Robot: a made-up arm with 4 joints.
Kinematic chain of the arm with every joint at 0, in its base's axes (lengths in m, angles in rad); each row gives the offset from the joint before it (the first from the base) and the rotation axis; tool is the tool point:
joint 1: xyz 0 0 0.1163 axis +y
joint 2: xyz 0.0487 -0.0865 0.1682 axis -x
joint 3: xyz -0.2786 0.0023 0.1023 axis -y
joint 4: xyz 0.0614 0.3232 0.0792 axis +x
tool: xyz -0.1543 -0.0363 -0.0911
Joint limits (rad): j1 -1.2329..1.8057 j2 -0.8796..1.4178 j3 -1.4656..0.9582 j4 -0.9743..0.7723
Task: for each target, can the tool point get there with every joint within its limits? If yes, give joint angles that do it. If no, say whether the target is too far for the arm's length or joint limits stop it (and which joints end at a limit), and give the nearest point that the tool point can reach.
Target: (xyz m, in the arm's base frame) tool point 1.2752 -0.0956 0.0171
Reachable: no: too far | nearest point 0.6140 -0.0041 0.2274 | short by 0.700 m
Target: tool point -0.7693 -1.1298 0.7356
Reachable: no: too far | nearest point -0.4213 -0.1017 0.4554 | short by 1.121 m
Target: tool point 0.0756 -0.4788 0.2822
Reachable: no: joint limits stop it (at a limit: joint 1, joint 2, joint 3) | nearest point -0.0315 -0.0212 0.4114 | short by 0.487 m
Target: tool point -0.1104 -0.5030 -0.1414
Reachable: no: joint limits stop it (at a limit: joint 2, joint 3) | nearest point -0.1174 -0.0236 -0.1577 | short by 0.480 m
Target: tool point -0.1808 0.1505 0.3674
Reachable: yes | joints 1.0931 0.8779 0.4407 0.2772
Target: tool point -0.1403 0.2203 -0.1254
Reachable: yes | joints -0.9547 1.0934 -1.2257 0.2484
